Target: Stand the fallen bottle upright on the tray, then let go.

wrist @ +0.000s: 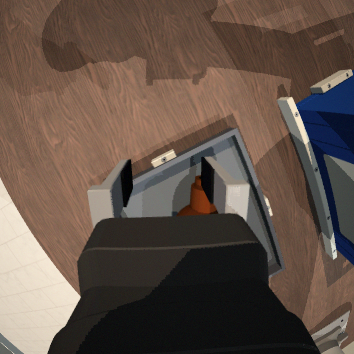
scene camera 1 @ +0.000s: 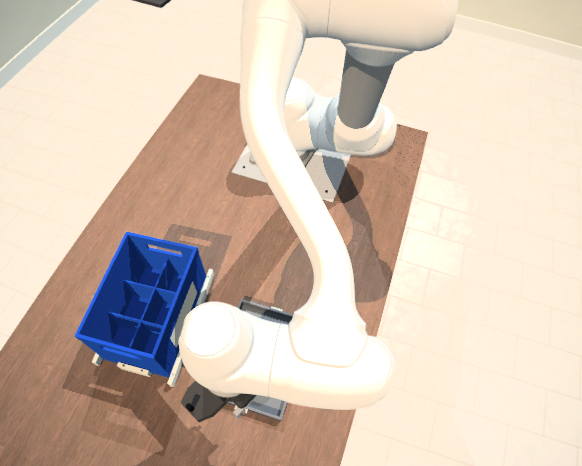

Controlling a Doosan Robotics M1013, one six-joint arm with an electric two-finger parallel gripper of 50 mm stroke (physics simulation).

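Frame: origin at the arm's base, x left, y back, z up, level; millimetres.
Seen in the pictures: gripper, between the fingertips: (wrist: 166, 172) (scene camera 1: 230, 404).
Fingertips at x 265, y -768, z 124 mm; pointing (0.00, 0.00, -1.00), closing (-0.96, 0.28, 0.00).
Observation:
Pixels of each thing's top centre, then the offset from my fingertips to it. "spot": a spot on its surface instead.
- brown bottle, centre of its top: (wrist: 205, 252) dx -9, dy +116, dz -52 mm
- grey tray, a spot on its surface: (wrist: 160, 195) spot: dx +25, dy +61, dz -125 mm
- blue crate, centre of its top: (scene camera 1: 138, 289) dx -302, dy +110, dz +45 mm
- pale strip, a spot on its surface: (wrist: 310, 165) spot: dx -188, dy +81, dz -104 mm
- small pale block, a spot on its surface: (wrist: 164, 158) spot: dx +4, dy +14, dz -115 mm
The brown bottle (wrist: 201, 200) lies in the grey tray (scene camera 1: 274, 407) (wrist: 160, 195). In the wrist view its neck and part of its shoulder show; the rest is hidden under the gripper's body. In the scene view the arm hides the bottle. My gripper (scene camera 1: 241, 407) (wrist: 166, 172) is open and empty, over the tray. In the wrist view the tray is turned at an angle to the fingers, and the neck shows between them, close beside the right finger. Whether that finger touches the neck, I cannot tell.
A blue crate (scene camera 1: 125, 353) (wrist: 325, 111) with compartments stands beside the tray. A pale strip (scene camera 1: 174, 372) (wrist: 310, 165) runs along the crate's side facing the tray. A small pale block (wrist: 164, 158) sits against the tray's outer wall. The robot's base plate (scene camera 1: 325, 182) is farther back on the table.

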